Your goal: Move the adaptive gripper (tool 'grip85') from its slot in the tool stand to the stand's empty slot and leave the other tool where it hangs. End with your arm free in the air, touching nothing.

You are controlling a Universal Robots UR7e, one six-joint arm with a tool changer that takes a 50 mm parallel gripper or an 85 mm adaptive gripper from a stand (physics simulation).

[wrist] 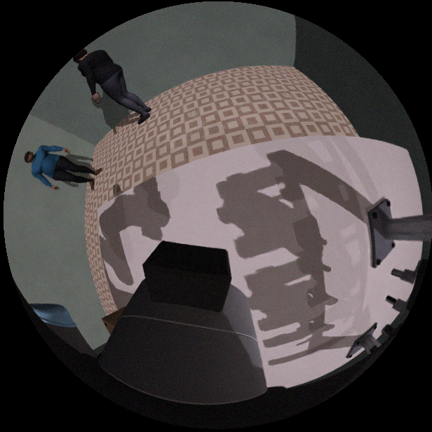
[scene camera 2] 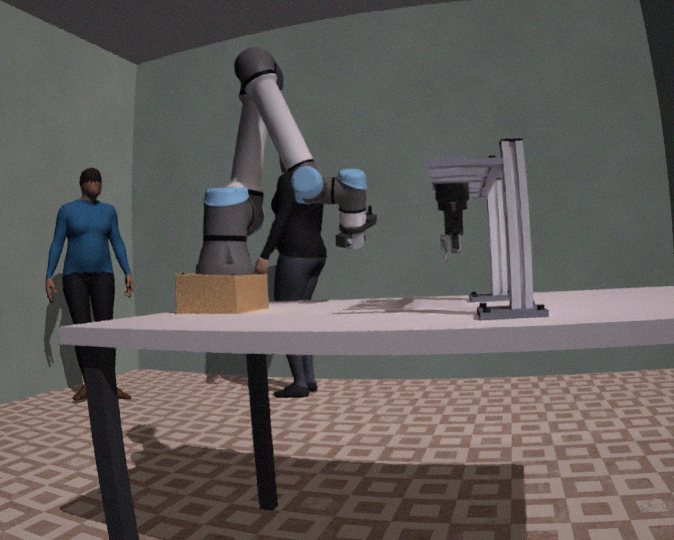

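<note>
Looking through scene camera 2, I find a tool stand [scene camera 2: 483, 183] and also an adaptive gripper [scene camera 2: 451, 193].
</note>
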